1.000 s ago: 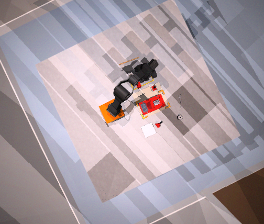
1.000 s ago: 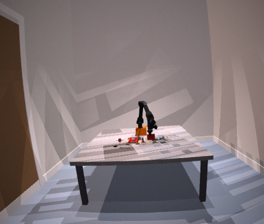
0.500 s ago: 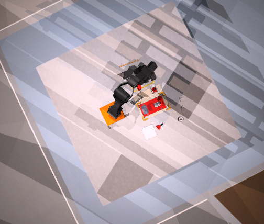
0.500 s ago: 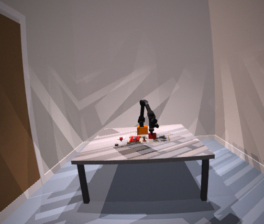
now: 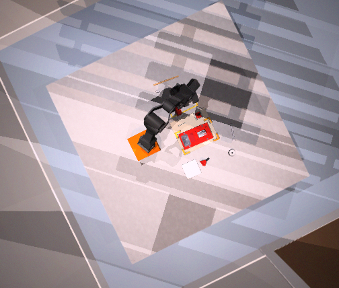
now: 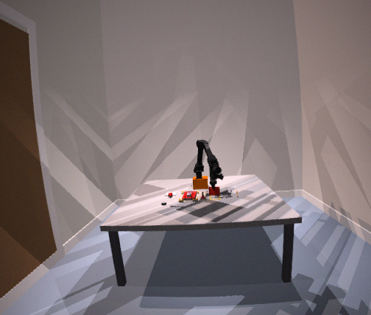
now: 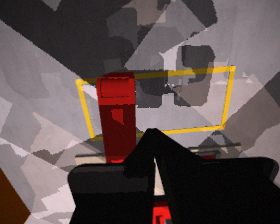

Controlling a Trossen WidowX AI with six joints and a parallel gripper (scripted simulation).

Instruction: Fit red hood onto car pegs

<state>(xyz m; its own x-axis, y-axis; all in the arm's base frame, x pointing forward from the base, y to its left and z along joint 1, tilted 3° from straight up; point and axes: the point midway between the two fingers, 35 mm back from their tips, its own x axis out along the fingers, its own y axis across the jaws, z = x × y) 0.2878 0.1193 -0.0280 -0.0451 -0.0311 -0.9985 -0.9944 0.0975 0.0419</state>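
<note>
My gripper tip is now 20 mm past the red hood and 20 mm above it. The rest, counted from my gripper tip: pale jig: 190 mm to the right, 40 mm below, 10 mm ahead; white square: 390 mm to the right, 120 mm behind, 50 mm below; thin wooden stick: 200 mm to the left, 50 mm below.
</note>
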